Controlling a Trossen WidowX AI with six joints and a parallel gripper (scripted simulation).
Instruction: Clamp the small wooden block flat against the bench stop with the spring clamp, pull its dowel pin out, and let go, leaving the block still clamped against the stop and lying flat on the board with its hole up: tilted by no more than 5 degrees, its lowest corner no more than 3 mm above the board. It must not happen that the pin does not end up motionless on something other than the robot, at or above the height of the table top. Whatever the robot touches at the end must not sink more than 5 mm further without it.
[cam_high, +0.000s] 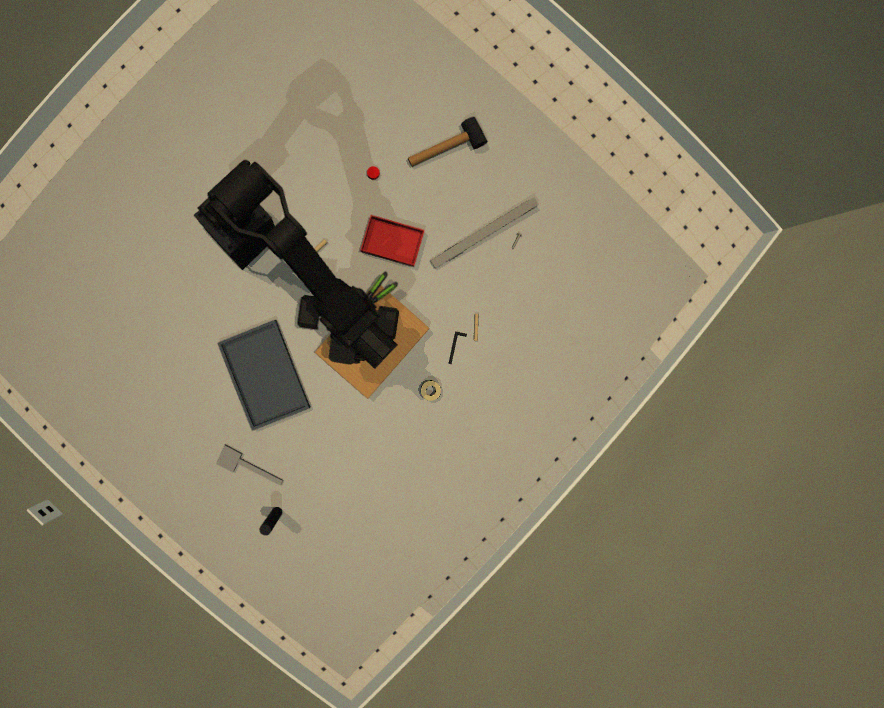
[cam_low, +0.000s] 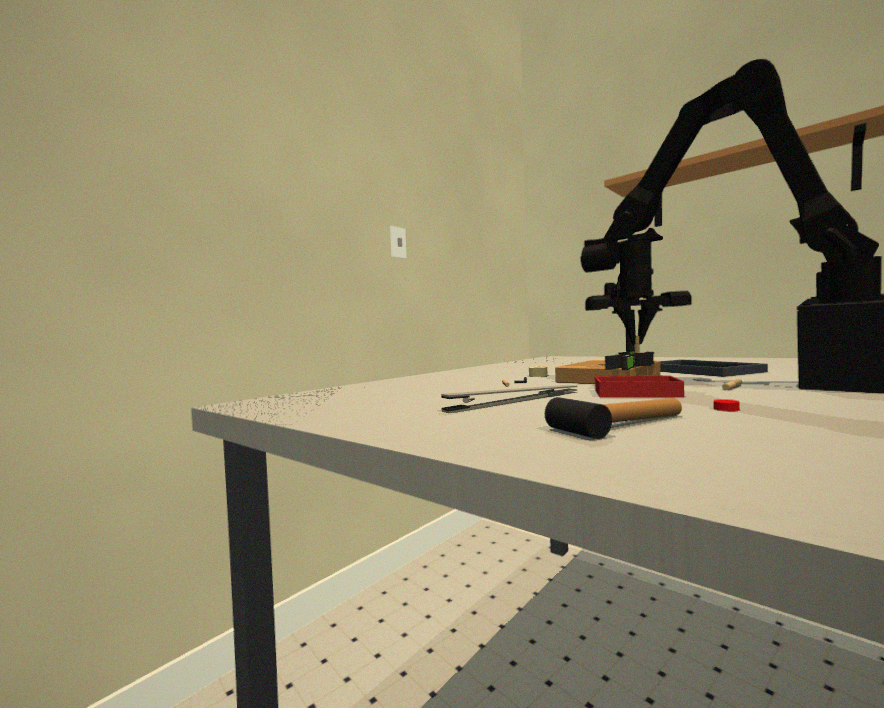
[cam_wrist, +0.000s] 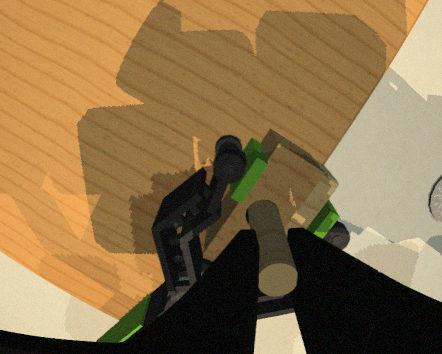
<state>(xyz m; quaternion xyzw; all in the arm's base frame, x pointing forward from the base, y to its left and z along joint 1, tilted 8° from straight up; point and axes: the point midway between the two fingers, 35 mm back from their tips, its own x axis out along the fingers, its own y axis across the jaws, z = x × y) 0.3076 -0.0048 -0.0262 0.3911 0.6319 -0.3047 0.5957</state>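
My gripper is now 40 mm above the dowel pin. Also, from my hand: small wooden block: 70 mm below; wooden board: 60 mm ahead, 10 mm to the right, 90 mm below; bench stop: 10 mm behind, 10 mm to the right, 70 mm below.
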